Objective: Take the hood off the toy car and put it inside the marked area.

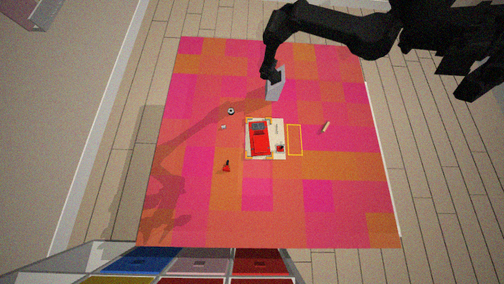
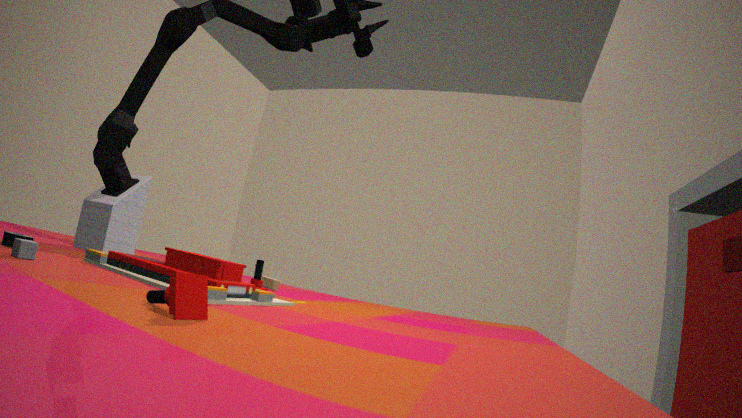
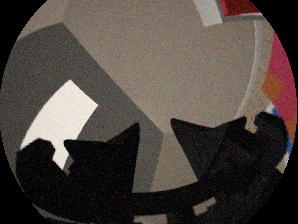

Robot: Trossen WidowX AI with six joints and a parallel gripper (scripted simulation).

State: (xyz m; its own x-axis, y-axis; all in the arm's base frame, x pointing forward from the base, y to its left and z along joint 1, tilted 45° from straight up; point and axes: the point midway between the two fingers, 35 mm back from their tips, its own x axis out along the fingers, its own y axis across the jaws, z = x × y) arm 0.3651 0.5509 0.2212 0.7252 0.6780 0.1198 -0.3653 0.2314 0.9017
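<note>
The red hood is 66 cm below my gripper tip, 31 cm to the right of it and 6 cm behind it. The rest, counted from my gripper tip: beige peg 68 cm below, 19 cm behind, 8 cm to the left; grey ring 69 cm below, 49 cm to the right, 26 cm behind.
</note>
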